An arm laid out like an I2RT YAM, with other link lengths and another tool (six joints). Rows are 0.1 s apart.
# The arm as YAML. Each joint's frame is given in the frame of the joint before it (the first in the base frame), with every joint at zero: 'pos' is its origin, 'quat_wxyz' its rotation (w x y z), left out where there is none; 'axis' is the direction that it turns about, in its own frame. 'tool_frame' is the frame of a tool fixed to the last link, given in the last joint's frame.
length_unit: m
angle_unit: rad
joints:
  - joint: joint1
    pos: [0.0, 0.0, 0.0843]
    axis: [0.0, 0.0, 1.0]
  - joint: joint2
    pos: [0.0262, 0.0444, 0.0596]
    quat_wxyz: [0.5, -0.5, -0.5, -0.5]
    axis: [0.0, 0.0, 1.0]
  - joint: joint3
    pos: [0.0, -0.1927, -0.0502]
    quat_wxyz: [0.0, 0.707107, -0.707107, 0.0]
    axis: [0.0, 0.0, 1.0]
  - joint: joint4
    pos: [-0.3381, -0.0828, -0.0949]
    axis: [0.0, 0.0, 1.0]
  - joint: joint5
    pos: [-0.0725, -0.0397, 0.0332]
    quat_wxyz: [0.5, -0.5, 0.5, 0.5]
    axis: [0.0, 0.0, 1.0]
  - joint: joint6
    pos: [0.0, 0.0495, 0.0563]
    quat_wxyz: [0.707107, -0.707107, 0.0, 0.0]
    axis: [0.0, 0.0, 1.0]
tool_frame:
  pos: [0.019, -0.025, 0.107]
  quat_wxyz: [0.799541, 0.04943, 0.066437, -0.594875]
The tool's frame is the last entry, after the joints.
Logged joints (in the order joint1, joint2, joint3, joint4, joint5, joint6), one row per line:
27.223 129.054 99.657 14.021 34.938 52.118
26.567 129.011 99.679 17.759 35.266 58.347
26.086 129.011 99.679 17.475 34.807 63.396
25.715 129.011 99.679 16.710 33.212 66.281
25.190 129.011 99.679 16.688 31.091 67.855
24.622 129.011 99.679 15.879 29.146 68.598
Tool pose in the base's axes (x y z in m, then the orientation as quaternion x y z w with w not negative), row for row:
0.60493 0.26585 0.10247 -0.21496 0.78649 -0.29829 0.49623
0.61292 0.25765 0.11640 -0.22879 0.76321 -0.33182 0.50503
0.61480 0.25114 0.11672 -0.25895 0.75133 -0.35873 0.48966
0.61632 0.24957 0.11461 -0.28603 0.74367 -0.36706 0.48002
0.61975 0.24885 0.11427 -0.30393 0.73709 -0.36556 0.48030
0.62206 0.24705 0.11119 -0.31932 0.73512 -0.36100 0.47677
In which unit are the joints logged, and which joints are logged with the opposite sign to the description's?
The joints are logged in degrees. Opposite sign: joint6.
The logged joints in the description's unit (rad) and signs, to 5 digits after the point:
0.47513 2.25242 1.73934 0.24471 0.60978 -0.90963
0.46368 2.25167 1.73973 0.30995 0.61551 -1.01835
0.45529 2.25167 1.73973 0.30500 0.60750 -1.10647
0.44881 2.25167 1.73973 0.29164 0.57966 -1.15682
0.43965 2.25167 1.73973 0.29126 0.54264 -1.18429
0.42973 2.25167 1.73973 0.27714 0.50869 -1.19726

